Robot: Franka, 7 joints.
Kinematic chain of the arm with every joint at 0, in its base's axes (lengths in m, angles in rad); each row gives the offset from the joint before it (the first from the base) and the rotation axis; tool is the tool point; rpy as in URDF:
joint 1: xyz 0 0 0.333 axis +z
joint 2: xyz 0 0 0 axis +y
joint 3: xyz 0 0 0.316 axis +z
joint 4: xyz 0.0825 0 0 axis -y
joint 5: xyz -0.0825 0 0.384 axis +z
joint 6: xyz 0 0 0 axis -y
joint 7: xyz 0.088 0 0 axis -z
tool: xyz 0 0 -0.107 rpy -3.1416 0 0
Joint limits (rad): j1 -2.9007..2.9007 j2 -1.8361..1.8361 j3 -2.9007..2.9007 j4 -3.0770..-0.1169 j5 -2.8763..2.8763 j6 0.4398..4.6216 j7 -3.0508..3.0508
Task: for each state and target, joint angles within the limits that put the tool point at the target. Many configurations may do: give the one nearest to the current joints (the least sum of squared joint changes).
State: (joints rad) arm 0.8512 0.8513 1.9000 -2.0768 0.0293 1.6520 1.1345
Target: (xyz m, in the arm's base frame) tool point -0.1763 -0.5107 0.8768
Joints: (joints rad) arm 1.6603 0.0337 2.7264 -1.2381 0.0952 2.1734 1.1345
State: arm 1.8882 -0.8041 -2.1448 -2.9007 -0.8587 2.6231 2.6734
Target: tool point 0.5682 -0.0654 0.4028
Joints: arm 1.6077 -0.6727 -1.6865 -2.2069 -0.8453 2.8646 2.6734
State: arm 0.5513 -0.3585 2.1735 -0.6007 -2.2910 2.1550 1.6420
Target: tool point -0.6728 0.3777 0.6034
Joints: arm 0.0560 -0.7989 2.1767 -1.0690 -2.2734 2.2392 1.6420
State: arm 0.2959 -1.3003 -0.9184 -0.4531 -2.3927 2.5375 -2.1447
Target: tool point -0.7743 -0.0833 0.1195
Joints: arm 0.0741 -1.7490 -0.9536 -0.1169 -2.3773 1.5753 -2.1447
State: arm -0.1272 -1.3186 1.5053 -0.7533 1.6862 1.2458 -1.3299
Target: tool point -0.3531 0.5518 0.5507
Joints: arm -0.2719 -1.0956 1.3191 -1.1661 1.4736 0.9394 -1.3299
